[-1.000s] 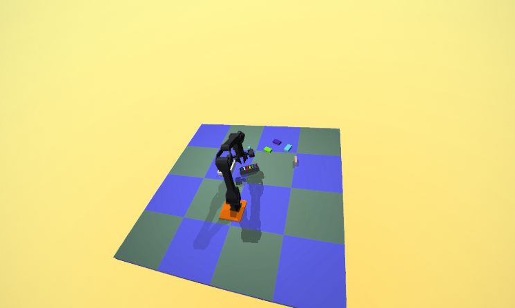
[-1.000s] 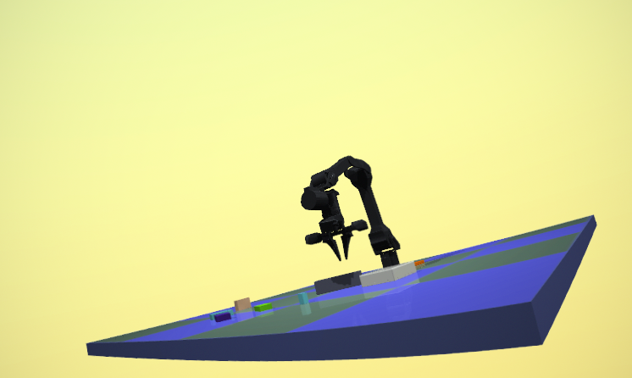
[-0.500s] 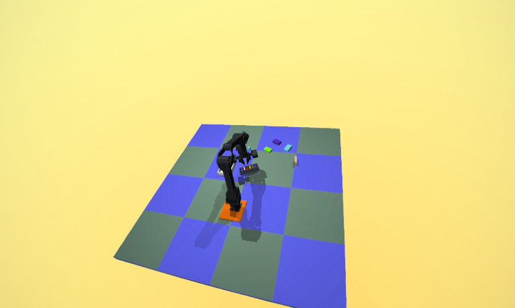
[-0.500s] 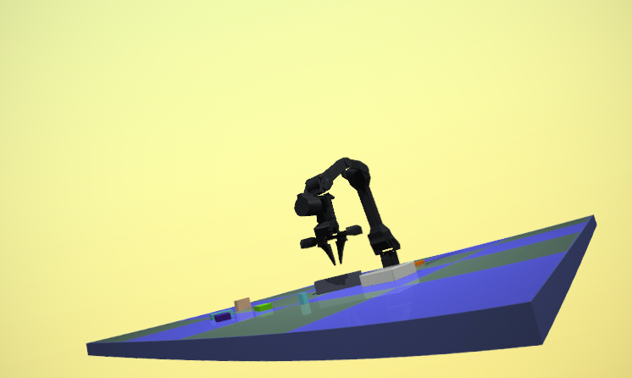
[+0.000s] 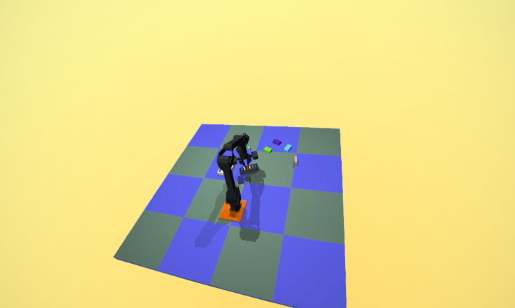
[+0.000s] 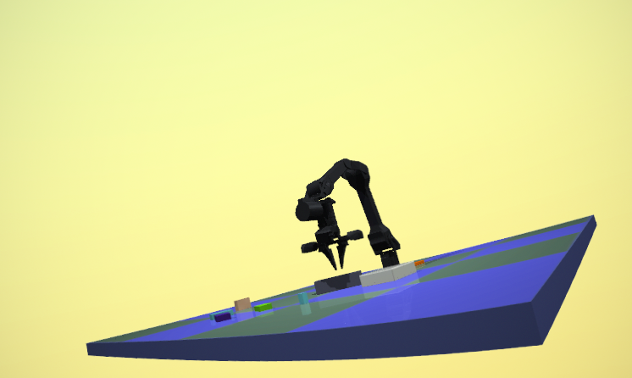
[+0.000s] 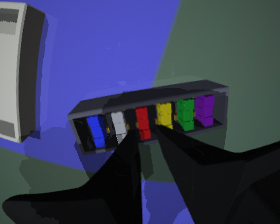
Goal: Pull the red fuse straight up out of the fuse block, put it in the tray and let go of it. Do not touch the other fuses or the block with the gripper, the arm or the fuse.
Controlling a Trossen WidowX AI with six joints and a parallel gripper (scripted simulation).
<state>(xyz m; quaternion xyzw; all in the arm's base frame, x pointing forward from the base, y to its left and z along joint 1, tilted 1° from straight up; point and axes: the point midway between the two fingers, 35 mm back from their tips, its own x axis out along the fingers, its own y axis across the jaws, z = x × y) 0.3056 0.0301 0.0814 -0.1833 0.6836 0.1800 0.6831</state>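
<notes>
The red fuse lies 3 cm below my gripper tip. The rest, counted from my gripper tip: white tray: 17 cm to the left, 5 cm below, 1 cm behind; then white fuse: 3 cm below, 2 cm to the left, 1 cm behind; then yellow fuse: 3 cm below, 2 cm to the right, 1 cm ahead.
</notes>
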